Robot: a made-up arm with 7 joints.
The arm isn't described. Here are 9 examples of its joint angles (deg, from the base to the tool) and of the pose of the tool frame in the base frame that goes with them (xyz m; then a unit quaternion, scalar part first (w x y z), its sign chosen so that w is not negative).
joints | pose
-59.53 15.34 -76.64 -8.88 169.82 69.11 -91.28 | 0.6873 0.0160 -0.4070 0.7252 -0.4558 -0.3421 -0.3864
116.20 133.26 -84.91 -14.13 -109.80 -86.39 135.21 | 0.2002 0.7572 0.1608 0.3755 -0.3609 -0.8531 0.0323
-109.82 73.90 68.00 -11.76 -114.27 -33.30 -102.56 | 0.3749 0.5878 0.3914 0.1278 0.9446 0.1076 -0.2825
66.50 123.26 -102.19 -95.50 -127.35 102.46 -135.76 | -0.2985 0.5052 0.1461 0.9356 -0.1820 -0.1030 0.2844
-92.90 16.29 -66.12 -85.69 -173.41 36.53 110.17 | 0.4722 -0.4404 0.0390 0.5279 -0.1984 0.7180 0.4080
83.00 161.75 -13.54 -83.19 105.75 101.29 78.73 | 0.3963 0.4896 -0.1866 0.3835 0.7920 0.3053 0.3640
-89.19 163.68 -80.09 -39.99 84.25 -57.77 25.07 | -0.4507 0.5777 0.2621 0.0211 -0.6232 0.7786 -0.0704
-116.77 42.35 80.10 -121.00 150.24 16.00 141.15 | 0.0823 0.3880 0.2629 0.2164 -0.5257 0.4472 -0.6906
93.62 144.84 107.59 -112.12 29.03 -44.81 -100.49 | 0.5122 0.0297 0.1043 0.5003 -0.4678 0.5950 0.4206
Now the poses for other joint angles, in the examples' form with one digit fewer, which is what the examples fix.
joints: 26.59 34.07 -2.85 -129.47 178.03 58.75 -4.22
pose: 0.209 0.166 -0.335 0.299 -0.941 -0.009 0.156
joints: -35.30 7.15 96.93 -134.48 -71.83 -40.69 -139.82
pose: 0.131 0.347 -0.145 0.049 0.654 0.737 -0.164
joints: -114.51 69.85 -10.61 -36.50 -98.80 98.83 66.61
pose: 0.376 0.371 0.579 0.101 -0.563 0.425 -0.701
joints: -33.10 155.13 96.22 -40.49 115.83 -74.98 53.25
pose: -0.403 0.129 0.652 0.685 0.575 0.319 0.314
